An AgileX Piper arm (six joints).
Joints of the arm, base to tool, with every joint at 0 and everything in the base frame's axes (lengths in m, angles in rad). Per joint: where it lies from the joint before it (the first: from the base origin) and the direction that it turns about. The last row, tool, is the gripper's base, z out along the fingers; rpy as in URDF.
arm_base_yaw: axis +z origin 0 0 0.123
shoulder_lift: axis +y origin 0 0 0
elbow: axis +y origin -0.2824 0 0.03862
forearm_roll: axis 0.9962 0 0.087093 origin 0.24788 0 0.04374
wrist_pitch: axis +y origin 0 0 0
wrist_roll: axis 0.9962 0 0.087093 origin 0.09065 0 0.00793
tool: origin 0 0 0 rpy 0 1.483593 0
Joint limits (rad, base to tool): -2.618..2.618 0..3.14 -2.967..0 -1.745..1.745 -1.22..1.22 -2.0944..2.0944
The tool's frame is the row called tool.
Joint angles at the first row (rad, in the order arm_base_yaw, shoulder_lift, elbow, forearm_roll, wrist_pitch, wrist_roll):
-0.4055 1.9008 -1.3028 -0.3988 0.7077 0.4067
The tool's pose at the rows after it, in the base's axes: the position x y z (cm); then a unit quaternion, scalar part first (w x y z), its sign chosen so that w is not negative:
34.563 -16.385 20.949 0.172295 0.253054 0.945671 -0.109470
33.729 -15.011 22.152 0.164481 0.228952 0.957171 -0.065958
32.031 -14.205 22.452 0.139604 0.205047 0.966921 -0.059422
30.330 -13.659 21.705 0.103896 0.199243 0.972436 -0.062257
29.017 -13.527 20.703 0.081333 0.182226 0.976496 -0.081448
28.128 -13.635 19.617 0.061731 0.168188 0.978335 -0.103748
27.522 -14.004 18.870 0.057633 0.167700 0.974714 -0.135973
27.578 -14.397 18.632 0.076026 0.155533 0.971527 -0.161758
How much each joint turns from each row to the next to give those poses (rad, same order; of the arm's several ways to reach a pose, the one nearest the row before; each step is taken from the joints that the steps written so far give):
0.0019 -0.0528 0.0000 0.1551 0.0418 -0.1390
0.0033 -0.0529 0.0182 0.1395 0.0521 -0.1390
-0.0009 -0.0532 0.0549 0.0207 0.0476 -0.0661
0.0000 -0.0313 0.0675 -0.0207 0.0337 -0.0025
0.0000 -0.0177 0.0654 -0.0574 -0.0099 -0.0001
0.0001 -0.0002 0.0492 -0.0687 -0.0166 0.0170
-0.0001 0.0000 0.0396 -0.0973 -0.0342 0.0685
0.0000 0.0000 0.0193 -0.0783 -0.0585 0.0393

